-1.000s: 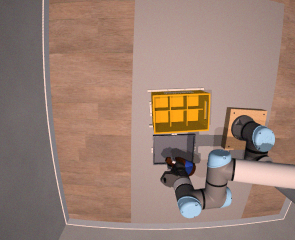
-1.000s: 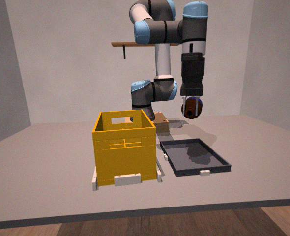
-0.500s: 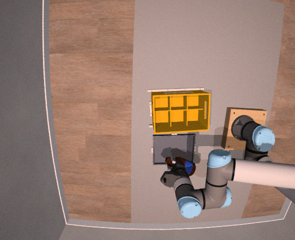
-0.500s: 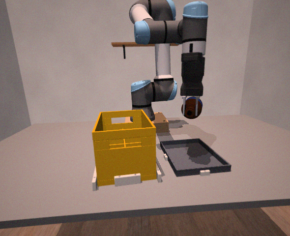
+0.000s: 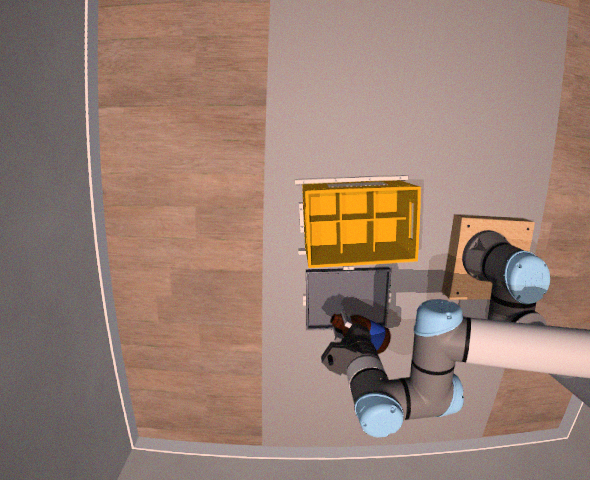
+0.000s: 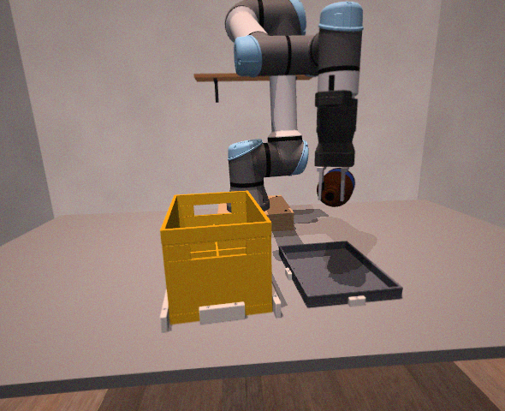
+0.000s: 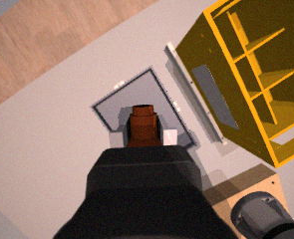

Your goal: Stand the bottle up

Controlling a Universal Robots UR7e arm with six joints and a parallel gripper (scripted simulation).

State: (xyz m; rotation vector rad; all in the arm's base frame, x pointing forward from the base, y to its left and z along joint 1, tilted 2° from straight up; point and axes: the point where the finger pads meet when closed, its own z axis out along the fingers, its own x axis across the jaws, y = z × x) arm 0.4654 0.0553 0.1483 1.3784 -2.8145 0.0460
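The brown bottle lies 40 mm behind my hand, 30 mm to the left of it and 10 mm below it. Round my hand: yellow crate 220 mm to the right, 120 mm below, 90 mm behind; dark grey tray 190 mm below, 40 mm behind, 30 mm to the left.
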